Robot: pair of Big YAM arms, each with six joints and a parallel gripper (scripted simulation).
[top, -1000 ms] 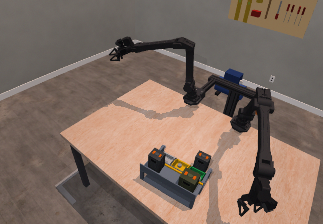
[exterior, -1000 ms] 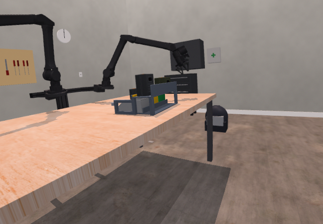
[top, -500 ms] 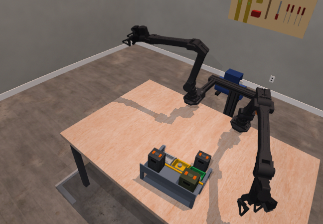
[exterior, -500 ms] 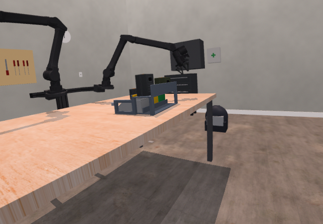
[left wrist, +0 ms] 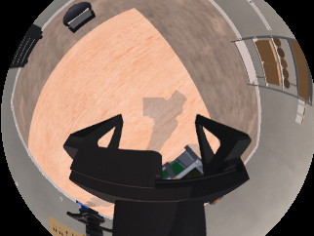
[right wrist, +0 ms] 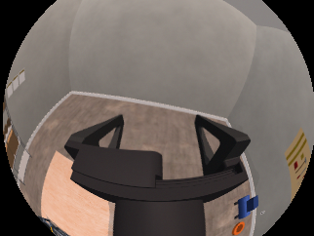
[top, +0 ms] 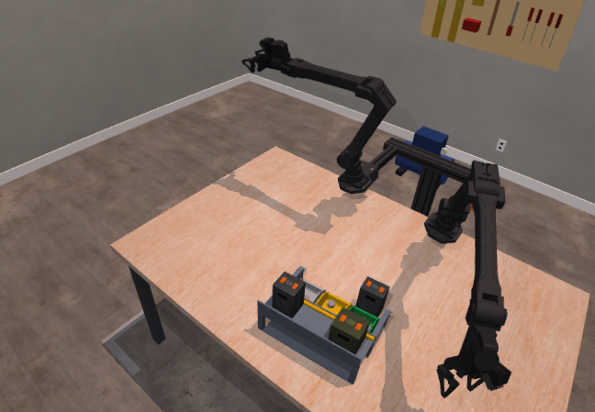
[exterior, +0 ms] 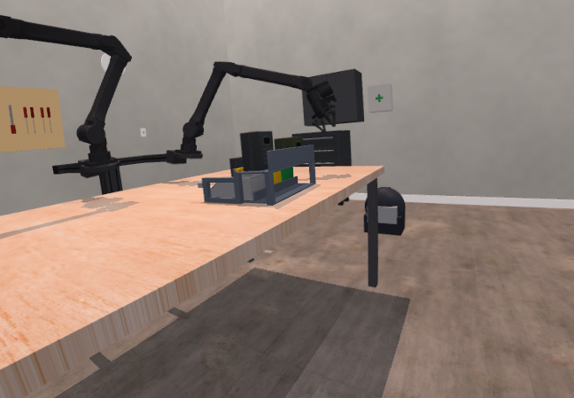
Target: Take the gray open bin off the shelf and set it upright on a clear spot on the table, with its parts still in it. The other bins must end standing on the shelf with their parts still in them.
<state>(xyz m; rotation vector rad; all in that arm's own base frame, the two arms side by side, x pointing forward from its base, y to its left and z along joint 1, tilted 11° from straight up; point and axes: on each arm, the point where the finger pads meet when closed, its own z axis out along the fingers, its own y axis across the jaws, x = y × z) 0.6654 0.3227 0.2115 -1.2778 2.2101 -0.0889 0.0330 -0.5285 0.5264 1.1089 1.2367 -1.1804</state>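
Now: the gray open bin 70 mm behind my left hand, 590 mm to the right of it and 190 mm below it. The rest, counted from my left hand: gray shelf: 60 mm behind, 470 mm to the right, 170 mm below; then olive box: 10 mm behind, 350 mm to the right, 80 mm below; then green bin: 100 mm behind, 370 mm to the right, 190 mm below.
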